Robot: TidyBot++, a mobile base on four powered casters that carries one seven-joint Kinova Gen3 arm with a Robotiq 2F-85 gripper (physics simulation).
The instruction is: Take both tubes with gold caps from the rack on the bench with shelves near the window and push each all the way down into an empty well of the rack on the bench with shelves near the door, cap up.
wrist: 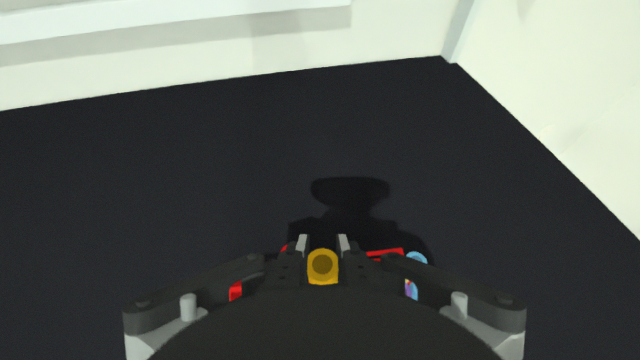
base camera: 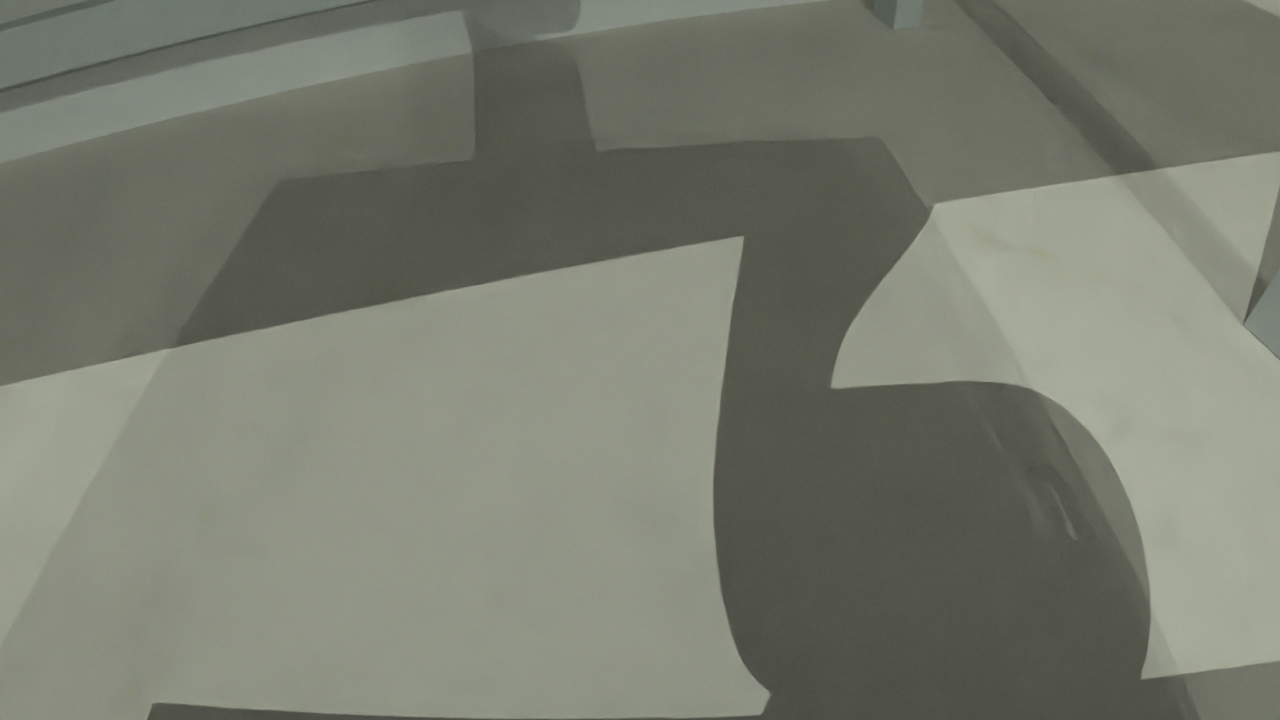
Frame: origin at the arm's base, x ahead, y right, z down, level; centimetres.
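Seen in the pictures: gripper, fingertip midpoint: (wrist: pixel 322 248).
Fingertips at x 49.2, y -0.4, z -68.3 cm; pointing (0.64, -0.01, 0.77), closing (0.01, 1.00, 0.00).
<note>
A point is followed by its place in that frame.
My gripper (wrist: pixel 322 248) @(x 49.2, y -0.4, z -68.3 cm) is shut on a gold-capped tube, low in the middle of the wrist view. The gold cap (wrist: pixel 322 267) @(x 46.9, y -0.4, z -71.2 cm) faces the camera between the fingers; the tube's body below is hidden. Behind and below the gripper, parts of a red rack (wrist: pixel 387 252) @(x 53.0, y 7.0, z -57.4 cm) show, mostly hidden by the fingers and the gripper body. A light blue cap (wrist: pixel 416 258) @(x 50.1, y 7.8, z -63.7 cm) shows at the rack's right end, with a purple and blue piece below it. The rack's wells and the second gold-capped tube cannot be made out. The gripper and racks do not show in the base camera view.
The rack is on a dark bench top (wrist: pixel 150 165) @(x 71.1, y -32.1, z -51.8 cm), with a pale wall behind and to the right. A pale ledge (wrist: pixel 175 17) @(x 95.5, y -29.2, z -67.6 cm) runs along the back. The base camera view shows a shadowed floor (base camera: pixel 447 492) @(x 35.0, y -14.0, z 39.7 cm), a pale blue-grey post (base camera: pixel 905 10) @(x 103.1, y 31.6, z 37.2 cm) and another at the right edge.
</note>
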